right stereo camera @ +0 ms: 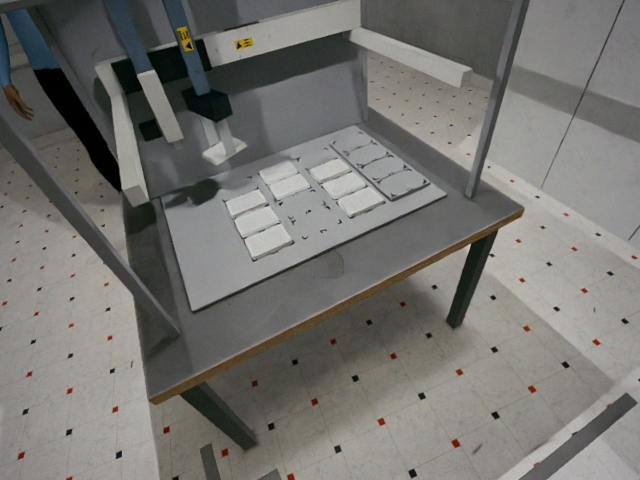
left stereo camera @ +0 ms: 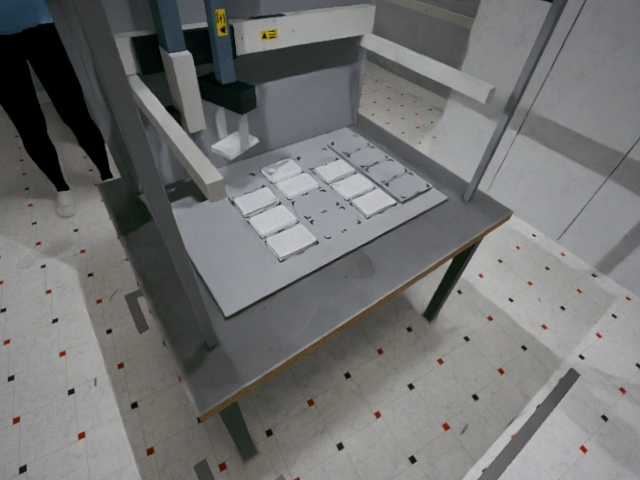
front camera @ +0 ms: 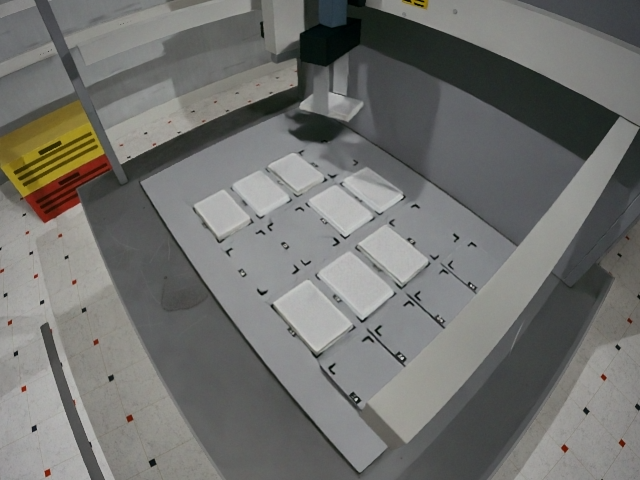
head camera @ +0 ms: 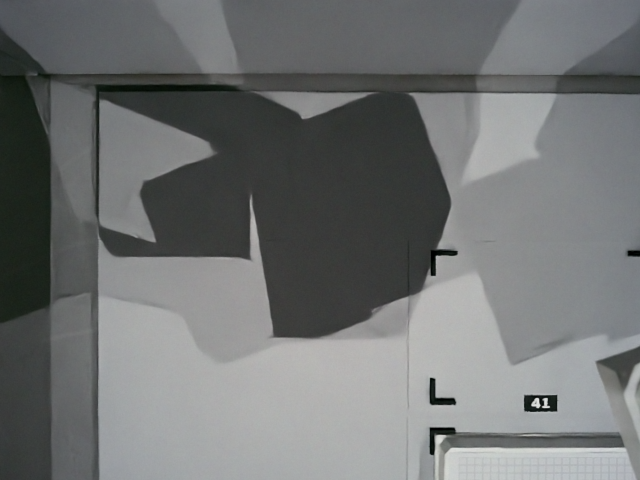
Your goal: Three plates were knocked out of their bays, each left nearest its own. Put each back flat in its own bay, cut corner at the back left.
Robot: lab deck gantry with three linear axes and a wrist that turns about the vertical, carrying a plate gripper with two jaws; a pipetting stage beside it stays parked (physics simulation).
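Places are measured from the robot's base along level axes (x back, y left, z down), in millimetres.
Where they show: gripper, fingertip midpoint: (right stereo camera: pixel 223 150) (left stereo camera: pixel 234 144) (front camera: pixel 330 104); robot's base at its link origin: (right stereo camera: pixel 254 260) (left stereo camera: pixel 280 261) (front camera: pixel 194 209).
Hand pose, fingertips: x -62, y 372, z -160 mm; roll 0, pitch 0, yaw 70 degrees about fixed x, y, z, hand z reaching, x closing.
Things, the pixels of their centre, and the offset from my fingertips. "pt": a spot on its surface instead.
- white plate at the middle of its body: (front camera: pixel 331 104) (left stereo camera: pixel 235 144) (right stereo camera: pixel 224 149) dx -3, dy +1, dz +0 mm
- bay 31 at a spot on its surface: (head camera: pixel 532 466) pt dx +10, dy -84, dz +146 mm
- bay 42 at a spot on its surface: (front camera: pixel 371 189) (left stereo camera: pixel 284 169) pt dx -171, dy -19, dz +146 mm
- bay 32 at a spot on its surface: (front camera: pixel 340 209) (left stereo camera: pixel 300 183) pt dx -173, dy -120, dz +146 mm
My gripper (front camera: pixel 330 102) (left stereo camera: pixel 233 140) (right stereo camera: pixel 220 149) is shut on a white plate (front camera: pixel 350 109) (left stereo camera: pixel 227 149) (right stereo camera: pixel 237 145), high above the deck's back left. The held plate looks turned relative to the bays. A light, slanted corner (head camera: pixel 612 379) at the head view's right edge is probably this plate. Bay 41 (front camera: pixel 355 163) (head camera: pixel 433 266) is empty. In front of it the plate in bay 31 (front camera: pixel 295 172) (head camera: pixel 532 466) (left stereo camera: pixel 254 201) sits between its marks. The plate in bay 42 (front camera: pixel 371 189) (left stereo camera: pixel 280 169) and the plate in bay 32 (front camera: pixel 340 209) (left stereo camera: pixel 297 184) look flat and square.
Two more plates (front camera: pixel 261 192) (front camera: pixel 221 213) stand in the left column. Three plates (front camera: pixel 392 253) (front camera: pixel 355 284) (front camera: pixel 312 315) stand in the third column. The parked pipetting stage (front camera: pixel 281 31) (left stereo camera: pixel 181 90) (right stereo camera: pixel 160 105) is left of my gripper. The back wall (front camera: pixel 475 129) rises close behind.
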